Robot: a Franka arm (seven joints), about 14 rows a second.
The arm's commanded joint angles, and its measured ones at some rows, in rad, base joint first. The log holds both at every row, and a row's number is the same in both.
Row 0, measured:
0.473, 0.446, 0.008, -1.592, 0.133, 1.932, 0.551
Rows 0 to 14, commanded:
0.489, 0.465, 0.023, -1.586, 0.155, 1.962, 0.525
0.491, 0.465, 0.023, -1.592, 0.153, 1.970, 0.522
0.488, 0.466, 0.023, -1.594, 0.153, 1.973, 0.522
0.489, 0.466, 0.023, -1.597, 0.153, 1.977, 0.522
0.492, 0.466, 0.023, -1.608, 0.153, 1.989, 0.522
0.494, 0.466, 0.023, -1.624, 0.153, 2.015, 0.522
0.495, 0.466, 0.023, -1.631, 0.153, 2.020, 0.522
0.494, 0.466, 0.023, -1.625, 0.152, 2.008, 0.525
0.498, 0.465, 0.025, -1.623, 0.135, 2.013, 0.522
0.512, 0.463, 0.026, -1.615, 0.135, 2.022, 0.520
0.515, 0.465, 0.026, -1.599, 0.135, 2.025, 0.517
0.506, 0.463, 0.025, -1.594, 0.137, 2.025, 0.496
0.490, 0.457, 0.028, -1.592, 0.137, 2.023, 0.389
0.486, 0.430, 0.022, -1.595, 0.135, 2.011, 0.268
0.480, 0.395, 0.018, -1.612, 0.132, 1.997, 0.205
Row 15, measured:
0.505, 0.458, 0.015, -1.589, 0.132, 2.012, 0.343
